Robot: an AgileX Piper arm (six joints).
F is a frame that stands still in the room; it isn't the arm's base.
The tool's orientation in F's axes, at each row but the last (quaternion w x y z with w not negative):
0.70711, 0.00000, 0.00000, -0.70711
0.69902, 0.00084, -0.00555, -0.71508
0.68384, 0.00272, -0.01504, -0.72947
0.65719, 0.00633, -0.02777, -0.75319
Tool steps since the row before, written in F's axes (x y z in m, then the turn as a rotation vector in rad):
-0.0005, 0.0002, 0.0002, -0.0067, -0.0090, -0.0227
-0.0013, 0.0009, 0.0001, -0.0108, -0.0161, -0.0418
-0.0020, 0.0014, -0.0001, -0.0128, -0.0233, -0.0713
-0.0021, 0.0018, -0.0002, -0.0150, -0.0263, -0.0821
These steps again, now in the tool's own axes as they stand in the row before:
-0.0002, -0.0005, 0.0002, 0.0090, -0.0067, -0.0227
-0.0009, -0.0013, 0.0001, 0.0161, -0.0108, -0.0418
-0.0013, -0.0021, 0.0000, 0.0229, -0.0131, -0.0714
-0.0015, -0.0023, 0.0000, 0.0259, -0.0154, -0.0822

